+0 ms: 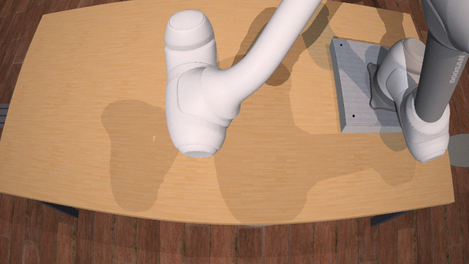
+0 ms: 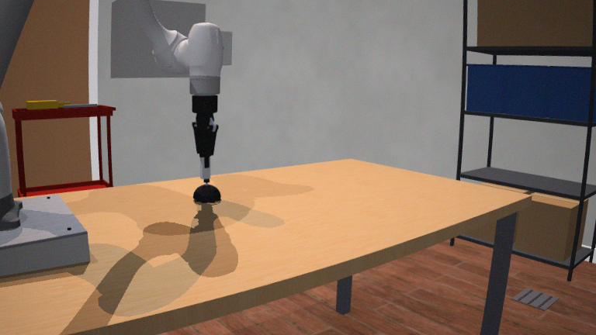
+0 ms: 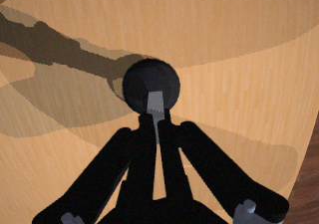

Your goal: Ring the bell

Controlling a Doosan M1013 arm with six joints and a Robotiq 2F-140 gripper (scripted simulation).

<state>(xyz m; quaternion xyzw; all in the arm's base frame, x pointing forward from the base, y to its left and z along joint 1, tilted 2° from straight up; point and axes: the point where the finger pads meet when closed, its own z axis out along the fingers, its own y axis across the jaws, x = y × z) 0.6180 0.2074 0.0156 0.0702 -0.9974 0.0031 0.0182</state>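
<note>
The bell button lies 4 cm below my hand and 1 cm to the right of it. From my hand the other things lie so: bell 6 cm below, 1 cm to the right.
</note>
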